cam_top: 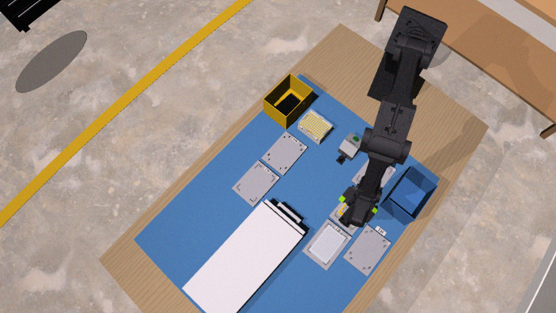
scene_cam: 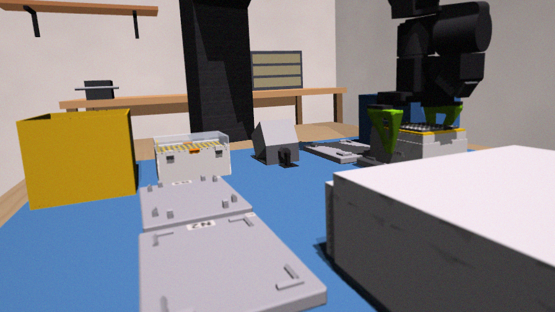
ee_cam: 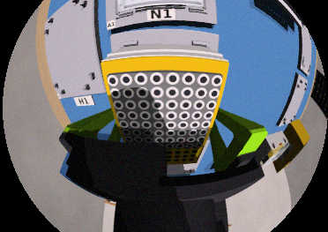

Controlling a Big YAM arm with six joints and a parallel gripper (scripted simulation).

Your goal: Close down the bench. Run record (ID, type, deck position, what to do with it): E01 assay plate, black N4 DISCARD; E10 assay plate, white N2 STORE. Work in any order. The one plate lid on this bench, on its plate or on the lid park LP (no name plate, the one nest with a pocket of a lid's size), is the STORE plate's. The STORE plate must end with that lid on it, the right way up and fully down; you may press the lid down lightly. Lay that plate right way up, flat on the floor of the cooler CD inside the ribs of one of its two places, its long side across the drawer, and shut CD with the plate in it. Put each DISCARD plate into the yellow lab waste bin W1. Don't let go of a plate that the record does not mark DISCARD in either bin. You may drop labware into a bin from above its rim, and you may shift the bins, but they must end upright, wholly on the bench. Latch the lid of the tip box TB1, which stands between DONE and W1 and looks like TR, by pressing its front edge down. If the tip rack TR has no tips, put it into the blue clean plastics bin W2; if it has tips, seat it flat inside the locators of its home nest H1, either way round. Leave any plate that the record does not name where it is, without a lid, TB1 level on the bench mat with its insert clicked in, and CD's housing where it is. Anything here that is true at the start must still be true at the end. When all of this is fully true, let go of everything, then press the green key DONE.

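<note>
My gripper is now 10 mm to the left of the tip rack TR and 10 mm below it. The rest, counted from my hand: nest H1: 160 mm to the left, 60 mm ahead, 40 mm below; lid park LP: 160 mm behind, 60 mm to the right, 40 mm below; blue bin W2: 200 mm behind, 90 mm to the left.
</note>
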